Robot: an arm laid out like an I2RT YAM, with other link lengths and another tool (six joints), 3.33 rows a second.
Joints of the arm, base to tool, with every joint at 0 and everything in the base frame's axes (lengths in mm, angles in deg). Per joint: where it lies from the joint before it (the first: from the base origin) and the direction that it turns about. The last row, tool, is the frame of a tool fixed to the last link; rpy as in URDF.
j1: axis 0 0 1 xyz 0.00 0.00 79.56
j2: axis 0 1 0 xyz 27.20 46.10 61.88
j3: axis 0 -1 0 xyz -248.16 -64.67 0.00
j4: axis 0 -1 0 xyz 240.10 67.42 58.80
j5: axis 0 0 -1 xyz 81.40 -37.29 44.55
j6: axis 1 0 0 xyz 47.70 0.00 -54.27
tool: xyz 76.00 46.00 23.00 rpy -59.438 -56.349 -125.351
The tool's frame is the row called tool.
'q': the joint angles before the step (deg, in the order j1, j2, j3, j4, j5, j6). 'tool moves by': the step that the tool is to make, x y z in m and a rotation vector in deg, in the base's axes. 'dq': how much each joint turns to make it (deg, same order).
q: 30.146 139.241 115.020 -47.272 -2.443 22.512
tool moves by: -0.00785 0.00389 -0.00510 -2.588 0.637 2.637
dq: 0.901 1.027 1.610 -2.518 1.292 -2.230
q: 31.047 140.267 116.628 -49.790 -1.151 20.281
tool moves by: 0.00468 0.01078 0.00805 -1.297 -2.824 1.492
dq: 1.155 1.265 3.905 -0.915 2.365 -1.096
